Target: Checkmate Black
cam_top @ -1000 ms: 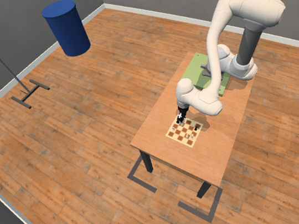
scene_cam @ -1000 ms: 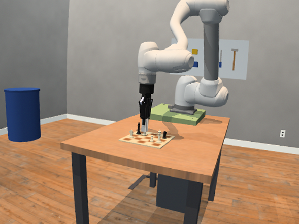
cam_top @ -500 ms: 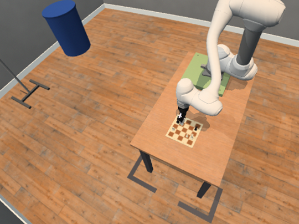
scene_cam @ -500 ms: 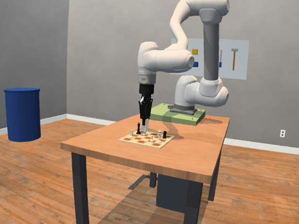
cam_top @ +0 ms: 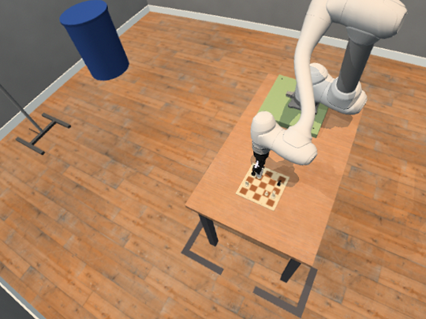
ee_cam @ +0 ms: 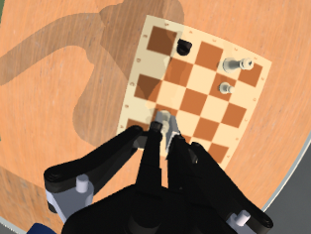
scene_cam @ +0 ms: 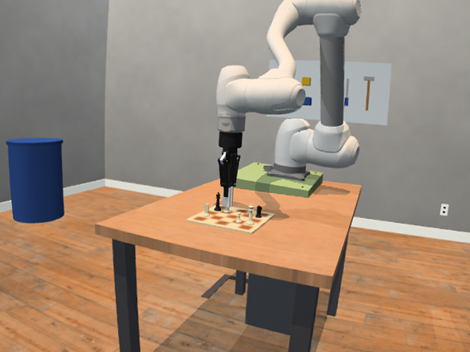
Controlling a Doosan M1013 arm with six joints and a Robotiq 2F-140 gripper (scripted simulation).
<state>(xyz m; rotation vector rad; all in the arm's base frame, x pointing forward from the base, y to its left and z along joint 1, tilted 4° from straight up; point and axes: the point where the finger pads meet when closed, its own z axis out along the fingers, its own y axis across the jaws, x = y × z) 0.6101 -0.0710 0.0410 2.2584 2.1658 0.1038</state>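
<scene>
My gripper is now 4 cm to the left of the black king and 2 cm above it. From my hand the other things lie so: black pawn (11 cm to the left, 4 cm below); chessboard (6 cm below, 4 cm to the left, 4 cm ahead); white pawn (8 cm ahead, 7 cm to the left, 4 cm below).
</scene>
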